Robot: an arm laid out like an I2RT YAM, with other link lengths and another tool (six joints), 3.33 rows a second.
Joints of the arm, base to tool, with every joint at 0 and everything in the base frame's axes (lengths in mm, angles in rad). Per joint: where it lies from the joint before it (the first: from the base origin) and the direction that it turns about. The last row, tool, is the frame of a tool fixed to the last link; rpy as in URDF.
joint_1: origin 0 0 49.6 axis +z
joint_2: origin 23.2 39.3 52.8 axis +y
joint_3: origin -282.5 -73.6 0 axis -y
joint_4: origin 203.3 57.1 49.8 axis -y
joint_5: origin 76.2 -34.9 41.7 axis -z
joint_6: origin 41.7 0 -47.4 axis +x
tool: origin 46 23 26 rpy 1.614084 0.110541 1.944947
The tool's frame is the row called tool.
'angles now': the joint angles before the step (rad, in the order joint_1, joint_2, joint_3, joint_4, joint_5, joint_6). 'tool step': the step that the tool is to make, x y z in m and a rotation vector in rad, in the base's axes. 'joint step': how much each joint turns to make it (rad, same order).
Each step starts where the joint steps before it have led.
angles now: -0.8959 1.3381 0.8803 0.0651 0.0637 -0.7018
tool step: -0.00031 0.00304 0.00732 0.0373 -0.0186 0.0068
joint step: -0.0002 -0.0112 0.0362 -0.0666 -0.0213 0.0321
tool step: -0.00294 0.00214 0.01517 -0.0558 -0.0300 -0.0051
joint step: -0.0009 -0.0319 0.0078 0.0230 0.0081 -0.0090
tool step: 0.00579 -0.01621 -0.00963 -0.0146 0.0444 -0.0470
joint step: -0.0016 0.0640 0.0137 0.0361 0.0579 -0.0253
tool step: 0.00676 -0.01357 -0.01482 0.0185 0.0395 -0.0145
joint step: -0.0052 0.0701 0.0120 0.0209 0.0159 -0.0147
